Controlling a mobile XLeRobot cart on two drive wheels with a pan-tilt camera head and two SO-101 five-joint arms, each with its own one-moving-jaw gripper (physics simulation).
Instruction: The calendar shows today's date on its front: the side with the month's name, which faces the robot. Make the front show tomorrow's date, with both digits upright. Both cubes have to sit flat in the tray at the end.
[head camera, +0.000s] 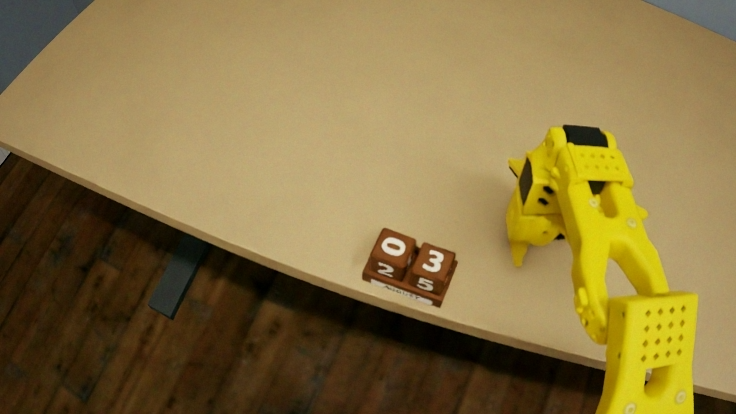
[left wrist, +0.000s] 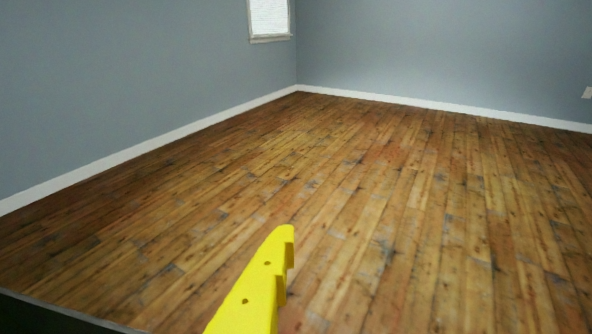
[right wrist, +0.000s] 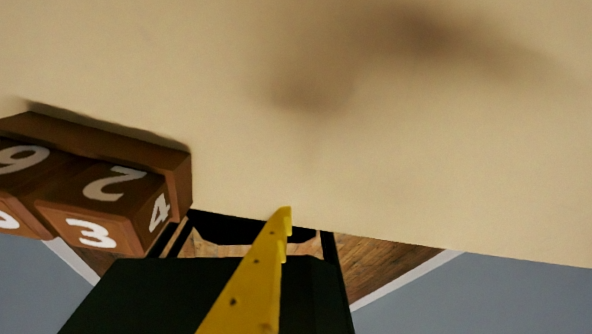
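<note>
The calendar tray stands near the table's front edge, its AUGUST label facing the robot. The left cube sits in it with 2 on the front and 0 on top. The right cube shows 5 on the front and 3 on top; in the right wrist view its outer side shows 4 and its back a 2. Both fronts are upright. My right gripper is fully open, to the right of the calendar and apart from it. My left gripper is fully open, away from the calendar.
The wooden table has its front edge close to the tray. The dark cart shows at the bottom of the right wrist view. A dark table leg stands below the table. Plank floor and blue walls show in the left wrist view.
</note>
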